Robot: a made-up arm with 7 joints.
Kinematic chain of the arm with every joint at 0, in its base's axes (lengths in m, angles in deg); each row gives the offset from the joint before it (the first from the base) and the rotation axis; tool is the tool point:
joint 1: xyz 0 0.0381 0 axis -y
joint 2: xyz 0 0.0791 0 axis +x
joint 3: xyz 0 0 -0.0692 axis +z
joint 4: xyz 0 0 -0.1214 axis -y
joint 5: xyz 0 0 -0.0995 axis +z
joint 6: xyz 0 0 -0.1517 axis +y
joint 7: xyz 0 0 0 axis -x
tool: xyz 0 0 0
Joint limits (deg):
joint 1: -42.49..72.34
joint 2: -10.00..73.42
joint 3: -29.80..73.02
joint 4: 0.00..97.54
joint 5: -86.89..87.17
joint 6: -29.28..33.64
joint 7: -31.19..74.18
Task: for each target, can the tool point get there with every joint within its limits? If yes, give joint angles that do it. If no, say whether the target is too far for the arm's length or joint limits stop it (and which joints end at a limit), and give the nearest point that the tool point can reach.
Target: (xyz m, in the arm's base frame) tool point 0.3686 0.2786 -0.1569
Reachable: yes | joints 51.89 23.58 -3.78 24.53 -4.08 -13.16 46.87
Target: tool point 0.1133 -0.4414 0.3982
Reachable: no: too far | nearest point 0.1930 -0.0321 0.1653 | short by 0.478 m
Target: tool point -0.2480 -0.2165 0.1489
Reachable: no: joint limits stop it (at a limit: joint 1, joint 2, joint 3, joint 4) | nearest point 0.1930 -0.0321 0.1653 | short by 0.478 m
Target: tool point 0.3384 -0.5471 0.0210
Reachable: no: too far | nearest point 0.3265 -0.0463 0.0203 | short by 0.501 m
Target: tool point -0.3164 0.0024 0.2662
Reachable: no: joint limits stop it (at a limit: joint 1, joint 2, joint 4) | nearest point -0.1305 0.3325 0.1532 | short by 0.395 m
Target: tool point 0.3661 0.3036 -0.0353
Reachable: yes | joints 57.21 26.70 6.64 42.51 -21.37 15.43 -0.22
